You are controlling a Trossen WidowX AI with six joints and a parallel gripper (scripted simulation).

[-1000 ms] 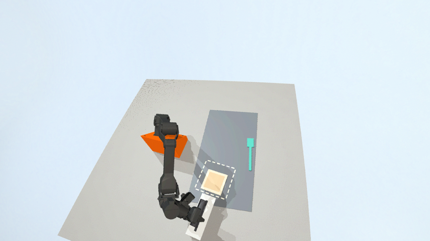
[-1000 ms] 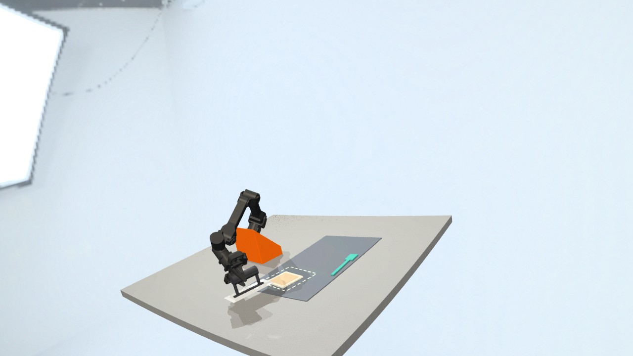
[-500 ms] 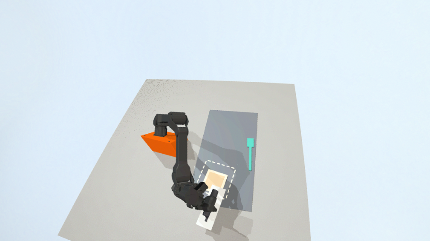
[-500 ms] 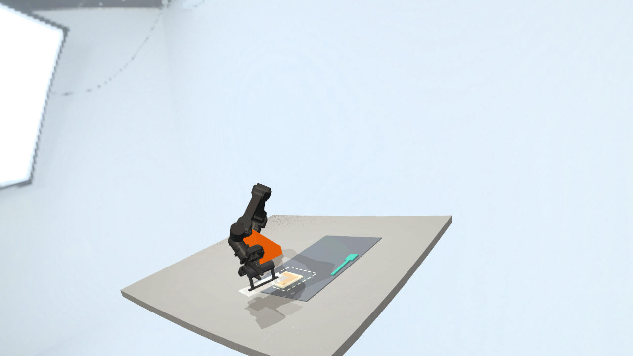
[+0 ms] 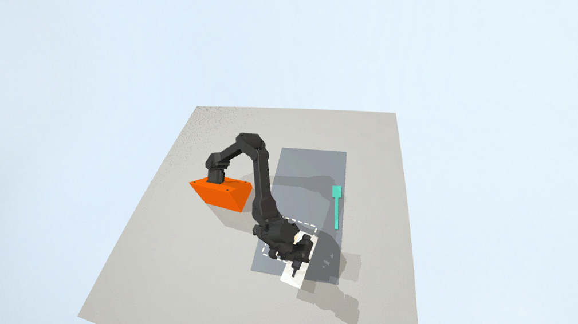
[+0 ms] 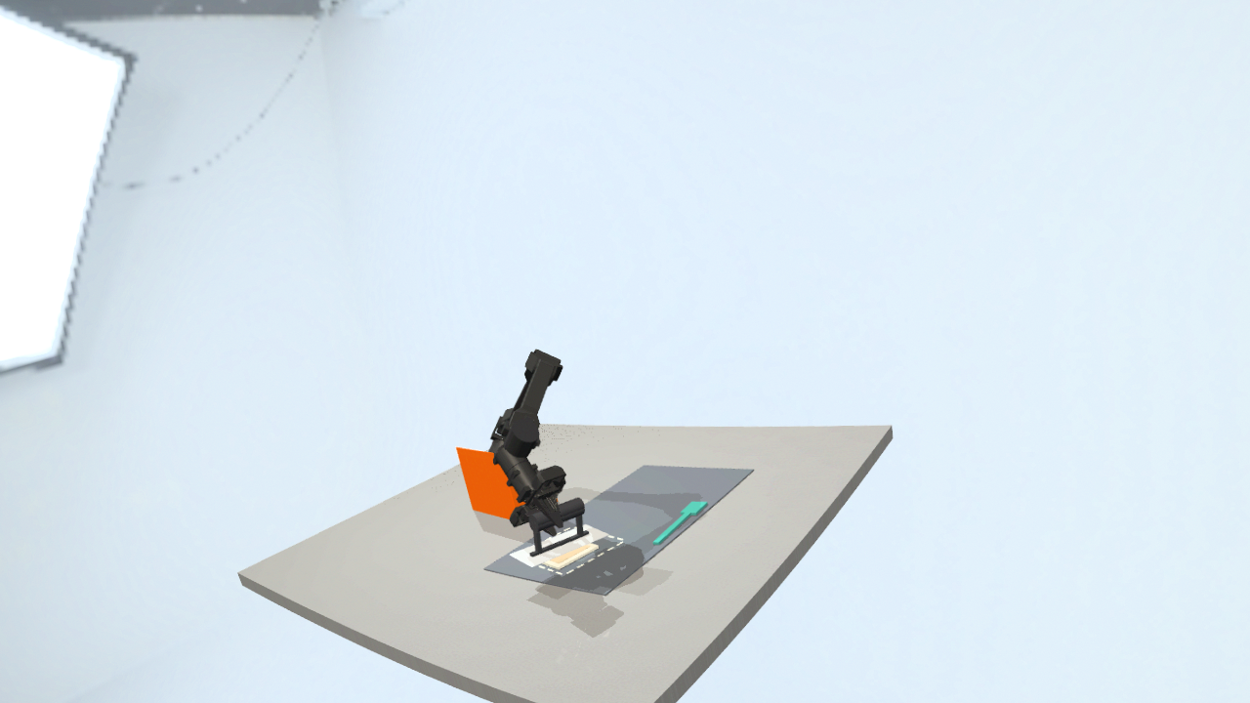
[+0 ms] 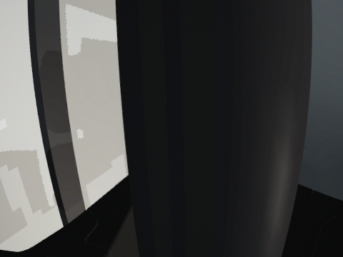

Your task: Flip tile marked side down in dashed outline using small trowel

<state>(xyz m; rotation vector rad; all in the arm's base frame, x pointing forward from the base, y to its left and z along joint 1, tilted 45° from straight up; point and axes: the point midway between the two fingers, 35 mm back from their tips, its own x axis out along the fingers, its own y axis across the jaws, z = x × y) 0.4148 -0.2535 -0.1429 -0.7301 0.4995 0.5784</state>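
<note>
The teal trowel lies 30 cm to the left of my gripper tip, 10 cm below it and 10 cm ahead of it. Round my gripper tip: tile 10 cm below, 9 cm to the left, 9 cm behind; grey mat 28 cm to the left, 12 cm below, 4 cm behind; white-bladed tool 3 cm behind, 1 cm below.
</note>
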